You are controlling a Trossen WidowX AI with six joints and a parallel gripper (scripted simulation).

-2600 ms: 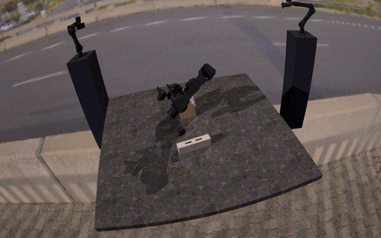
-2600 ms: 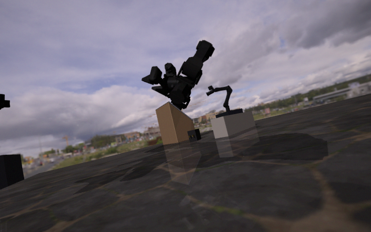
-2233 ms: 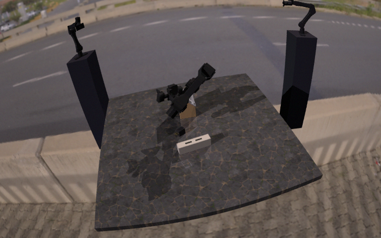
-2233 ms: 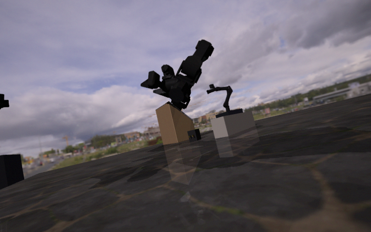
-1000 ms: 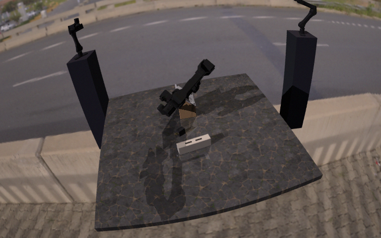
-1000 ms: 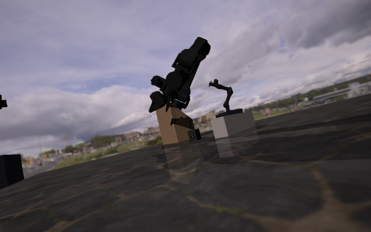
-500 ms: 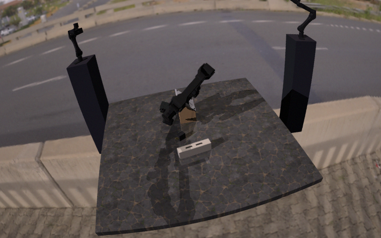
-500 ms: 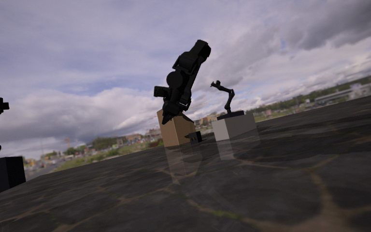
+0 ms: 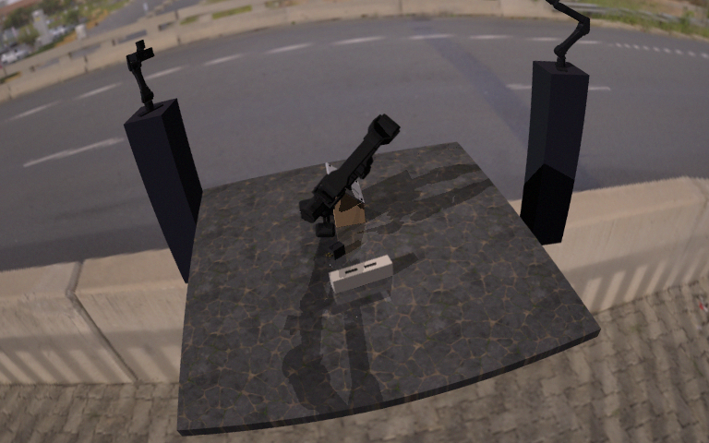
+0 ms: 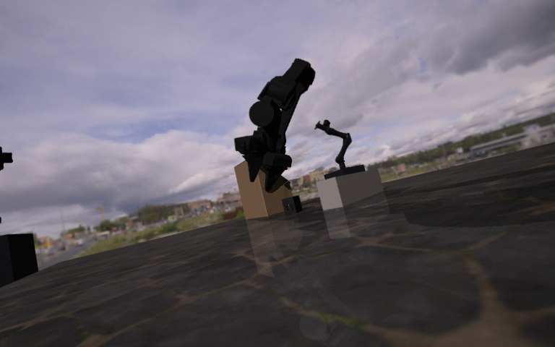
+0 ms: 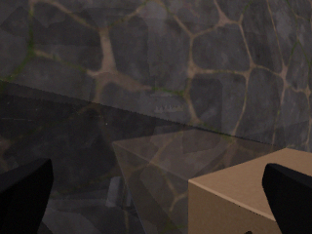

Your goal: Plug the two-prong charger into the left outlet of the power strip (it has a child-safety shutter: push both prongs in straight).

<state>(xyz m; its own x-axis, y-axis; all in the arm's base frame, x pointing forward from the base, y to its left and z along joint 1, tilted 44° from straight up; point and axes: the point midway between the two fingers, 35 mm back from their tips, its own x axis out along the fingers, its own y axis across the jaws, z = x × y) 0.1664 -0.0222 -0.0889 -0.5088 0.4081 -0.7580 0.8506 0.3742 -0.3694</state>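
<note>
The black two-prong charger lies 90 mm ahead of my gripper tip, 70 mm below it and 30 mm to the left of it.
</note>
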